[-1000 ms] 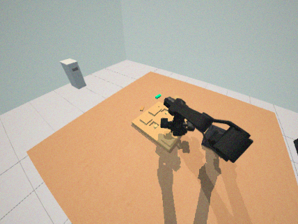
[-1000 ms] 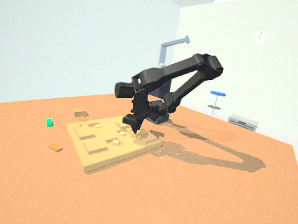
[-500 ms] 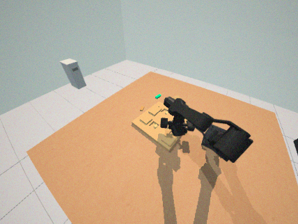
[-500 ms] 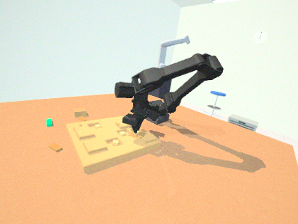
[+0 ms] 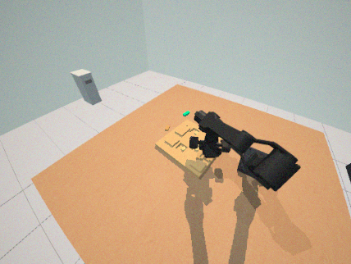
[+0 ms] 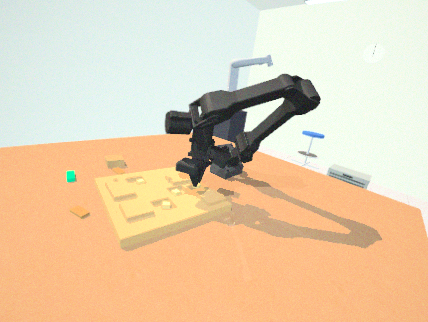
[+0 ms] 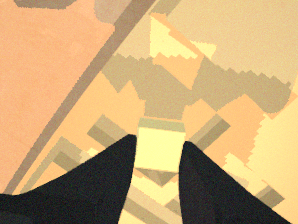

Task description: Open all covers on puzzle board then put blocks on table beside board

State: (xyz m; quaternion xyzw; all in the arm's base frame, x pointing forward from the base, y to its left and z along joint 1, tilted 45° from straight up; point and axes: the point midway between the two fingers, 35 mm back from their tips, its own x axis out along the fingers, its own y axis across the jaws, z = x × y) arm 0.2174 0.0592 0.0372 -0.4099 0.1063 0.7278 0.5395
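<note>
Right now my gripper tip is 10 cm short of the tan puzzle board, 2 cm to the left of it and 1 cm above it.
</note>
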